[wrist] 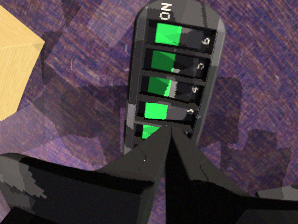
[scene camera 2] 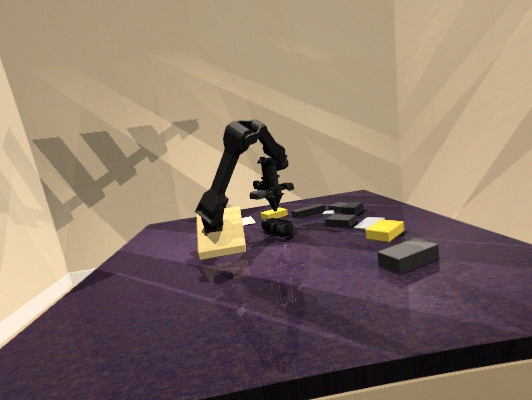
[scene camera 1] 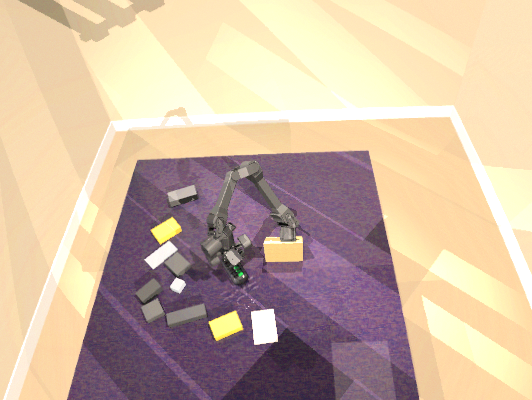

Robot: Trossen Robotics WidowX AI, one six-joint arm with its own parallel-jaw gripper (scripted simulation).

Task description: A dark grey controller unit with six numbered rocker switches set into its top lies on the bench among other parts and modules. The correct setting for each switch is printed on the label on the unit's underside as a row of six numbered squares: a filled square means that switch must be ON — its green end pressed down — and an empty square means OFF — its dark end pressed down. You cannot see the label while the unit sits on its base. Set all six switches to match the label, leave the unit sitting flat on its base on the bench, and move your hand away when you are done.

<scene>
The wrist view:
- my gripper: 169,133
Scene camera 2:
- my gripper: 275,211
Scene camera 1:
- white block: 264,326
</scene>
